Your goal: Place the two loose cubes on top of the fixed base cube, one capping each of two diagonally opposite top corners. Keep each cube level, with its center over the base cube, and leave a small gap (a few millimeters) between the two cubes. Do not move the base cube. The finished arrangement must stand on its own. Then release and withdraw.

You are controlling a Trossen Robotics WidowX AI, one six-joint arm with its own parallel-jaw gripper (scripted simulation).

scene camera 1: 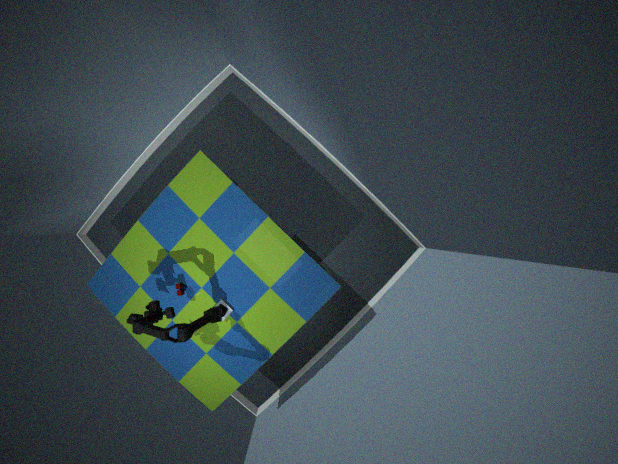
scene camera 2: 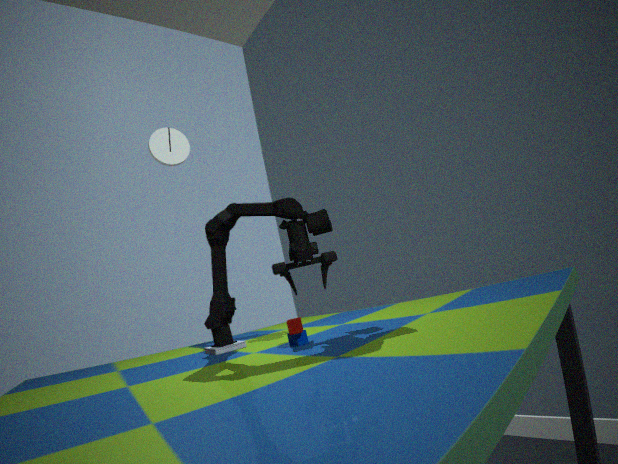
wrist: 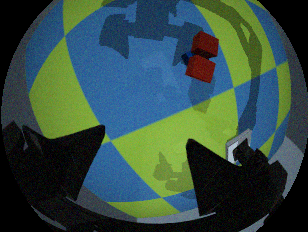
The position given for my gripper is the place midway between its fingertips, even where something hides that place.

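Note:
My gripper [scene camera 2: 311, 292] is open, and it holds nothing. The wrist view shows me the same gripper [wrist: 146, 137], empty.

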